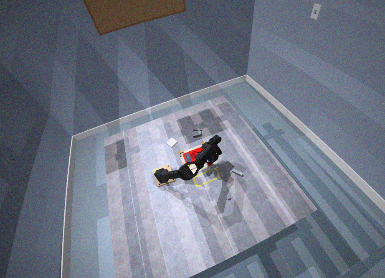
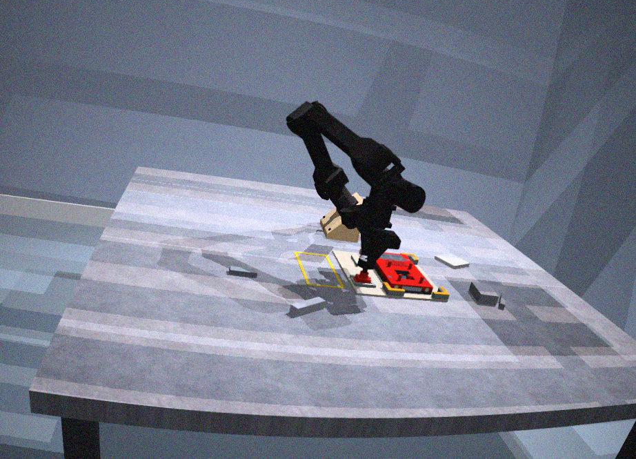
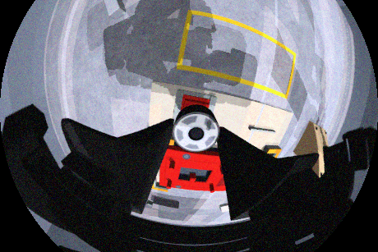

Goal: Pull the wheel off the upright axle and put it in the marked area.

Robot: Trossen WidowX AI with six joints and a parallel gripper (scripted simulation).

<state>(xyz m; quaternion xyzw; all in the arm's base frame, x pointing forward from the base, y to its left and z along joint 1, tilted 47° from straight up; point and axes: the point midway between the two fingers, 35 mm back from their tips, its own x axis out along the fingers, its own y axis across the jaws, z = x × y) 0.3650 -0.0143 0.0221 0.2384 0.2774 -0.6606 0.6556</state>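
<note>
My gripper tip is 20 mm above the upright axle. From my gripper tip the other things lie so: white plate (220 mm behind, 320 mm to the left, 50 mm below); then dark wheel (right at my gripper tip).
</note>
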